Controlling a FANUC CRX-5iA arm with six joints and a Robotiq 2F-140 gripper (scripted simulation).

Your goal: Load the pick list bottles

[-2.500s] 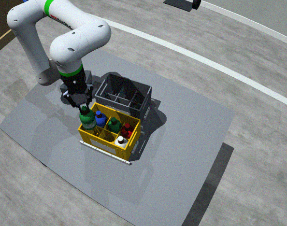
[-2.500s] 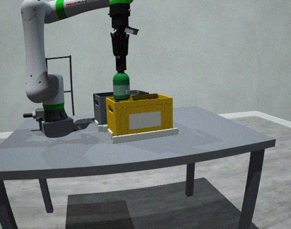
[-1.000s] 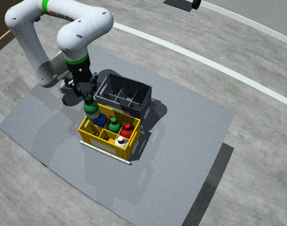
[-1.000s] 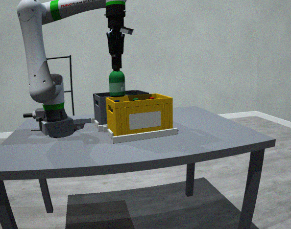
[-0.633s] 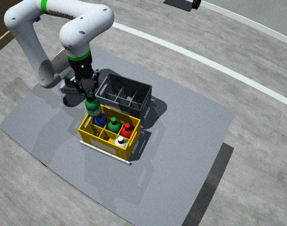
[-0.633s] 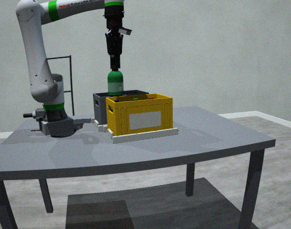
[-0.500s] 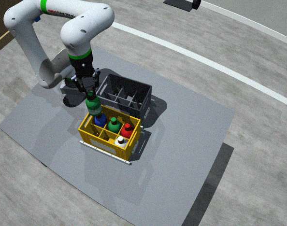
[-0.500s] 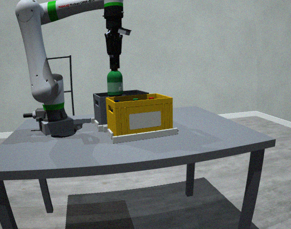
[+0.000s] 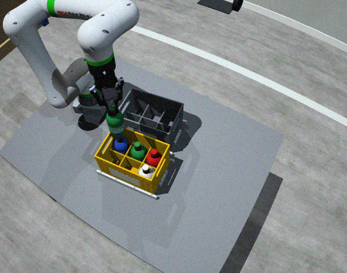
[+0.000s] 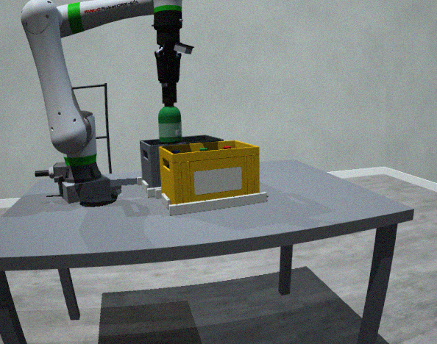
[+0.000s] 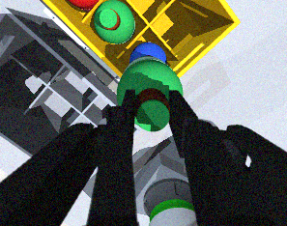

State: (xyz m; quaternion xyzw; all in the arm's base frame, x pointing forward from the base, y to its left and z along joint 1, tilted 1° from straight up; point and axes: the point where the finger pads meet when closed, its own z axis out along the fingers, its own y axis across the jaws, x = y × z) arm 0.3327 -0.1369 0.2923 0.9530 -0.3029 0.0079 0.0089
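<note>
My hand is 4 cm short of the grey crate, 17 cm to the right of it and 27 cm above it. The rest, counted from my hand: green bottle 10 cm ahead, 26 cm below; then yellow crate 11 cm ahead, 4 cm to the right, 27 cm below; then blue bottle 1 cm ahead, 1 cm to the right, 26 cm below.
</note>
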